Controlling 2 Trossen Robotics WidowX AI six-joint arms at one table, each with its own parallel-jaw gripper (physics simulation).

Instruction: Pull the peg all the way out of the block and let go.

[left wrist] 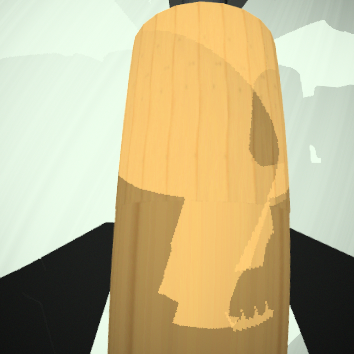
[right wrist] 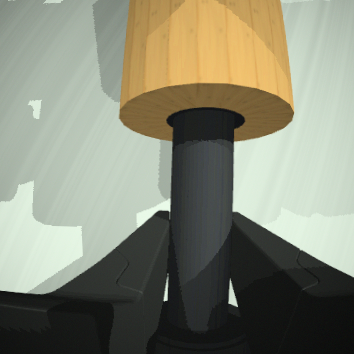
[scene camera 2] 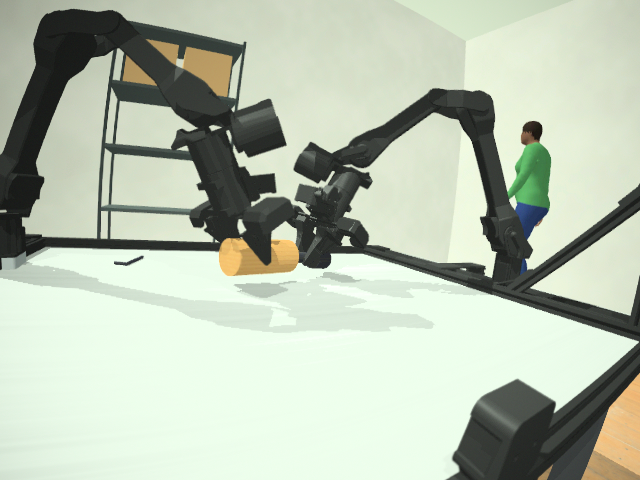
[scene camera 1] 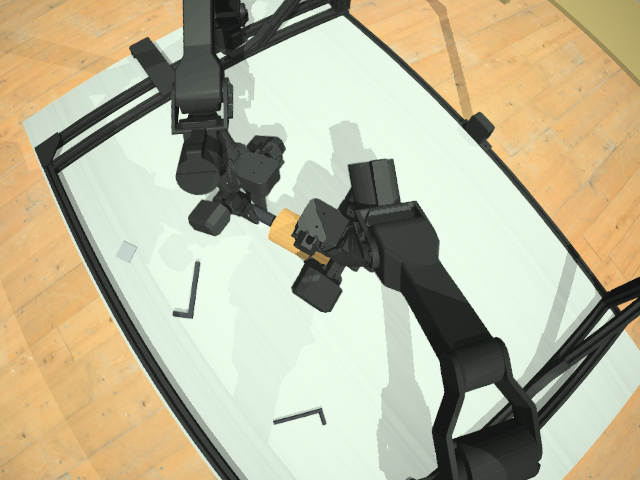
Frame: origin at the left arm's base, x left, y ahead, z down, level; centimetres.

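Seen in the pictures: left gripper, fingertip midpoint: (left wrist: 197, 237) (scene camera 2: 255, 261); right gripper, fingertip midpoint: (left wrist: 197, 20) (right wrist: 196, 222) (scene camera 2: 299, 263) (scene camera 1: 261, 218); left arm's base, link origin: (scene camera 2: 0, 253); right arm's base, link origin: (scene camera 2: 504, 282) (scene camera 1: 227, 40).
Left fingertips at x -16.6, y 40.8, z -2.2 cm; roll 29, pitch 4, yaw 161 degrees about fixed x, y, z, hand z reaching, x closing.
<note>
Offsets run from my left fingertips to a thing's top centre. "*": to the spot under its first point. Level surfaces: height alone.
The orange wooden cylindrical block @(dy +0.9, dx +0.3, dz -3.8 cm) (scene camera 1: 282, 227) (scene camera 2: 284, 255) (left wrist: 200, 125) (right wrist: 205, 55) lies sideways, apparently a little above the table. My left gripper (scene camera 1: 314, 252) (scene camera 2: 251, 252) (left wrist: 197, 237) is shut on it, one finger on each side. The dark grey peg @(dy +10.6, dx +3.4, dz -1.6 cm) (scene camera 1: 264, 214) (right wrist: 202, 190) runs into the hole in the block's end face; a length of bare shaft shows between that face and the peg's wider black head. My right gripper (scene camera 1: 257, 211) (scene camera 2: 307, 256) (right wrist: 196, 222) is shut on the shaft, close to the head. How deep the peg sits inside is hidden.
Two L-shaped dark pieces @(dy +9.1, dx +19.8, dz +3.3 cm) (scene camera 1: 194, 289) @(dy -18.9, dx +20.0, dz +3.5 cm) (scene camera 1: 299, 415) and a small grey square @(* dy +21.5, dx +24.5, dz +3.9 cm) (scene camera 1: 126, 251) lie on the table @(dz +4.1 cm) (scene camera 1: 341, 361) (scene camera 2: 258, 403). A black frame runs along its edges. A camera-like black box (scene camera 2: 509, 418) sits at the near right edge. A person (scene camera 2: 535, 170) stands behind the right arm.
</note>
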